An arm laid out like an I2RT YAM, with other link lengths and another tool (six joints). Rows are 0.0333 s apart.
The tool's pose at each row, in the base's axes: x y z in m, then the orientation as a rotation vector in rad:
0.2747 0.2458 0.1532 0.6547 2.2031 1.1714
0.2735 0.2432 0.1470 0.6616 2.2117 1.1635
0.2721 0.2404 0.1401 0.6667 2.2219 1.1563
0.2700 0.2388 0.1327 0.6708 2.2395 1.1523
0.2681 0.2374 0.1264 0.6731 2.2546 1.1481
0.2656 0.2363 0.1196 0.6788 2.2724 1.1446
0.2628 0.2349 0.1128 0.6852 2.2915 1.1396
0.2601 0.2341 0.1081 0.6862 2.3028 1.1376
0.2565 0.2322 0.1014 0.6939 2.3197 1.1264
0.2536 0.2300 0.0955 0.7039 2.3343 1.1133
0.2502 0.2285 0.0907 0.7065 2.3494 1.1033
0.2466 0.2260 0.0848 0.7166 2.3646 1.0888
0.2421 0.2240 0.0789 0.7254 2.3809 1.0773
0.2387 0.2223 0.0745 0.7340 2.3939 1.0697
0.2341 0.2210 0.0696 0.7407 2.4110 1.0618
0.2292 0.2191 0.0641 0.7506 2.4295 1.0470
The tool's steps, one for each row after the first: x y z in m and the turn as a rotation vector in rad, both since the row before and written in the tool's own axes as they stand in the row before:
0.0007 -0.0068 0.0006 0.0102 0.0019 0.0030
0.0009 -0.0075 0.0007 0.0101 0.0038 0.0022
0.0022 -0.0074 0.0013 0.0118 0.0114 0.0036
0.0019 -0.0064 0.0011 0.0102 0.0096 0.0020
0.0027 -0.0067 0.0012 0.0119 0.0116 0.0050
0.0026 -0.0069 0.0010 0.0135 0.0119 0.0052
0.0025 -0.0049 0.0004 0.0068 0.0079 0.0014
0.0029 -0.0073 0.0003 0.0159 0.0071 0.0039
0.0020 -0.0066 0.0003 0.0162 0.0042 0.0047
0.0025 -0.0055 -0.0001 0.0131 0.0070 0.0005
0.0023 -0.0070 -0.0001 0.0172 0.0042 0.0045
0.0032 -0.0070 -0.0002 0.0158 0.0068 0.0046
0.0023 -0.0053 -0.0002 0.0121 0.0061 0.0053
0.0035 -0.0059 -0.0003 0.0137 0.0095 0.0043
0.0035 -0.0068 -0.0003 0.0186 0.0072 0.0049

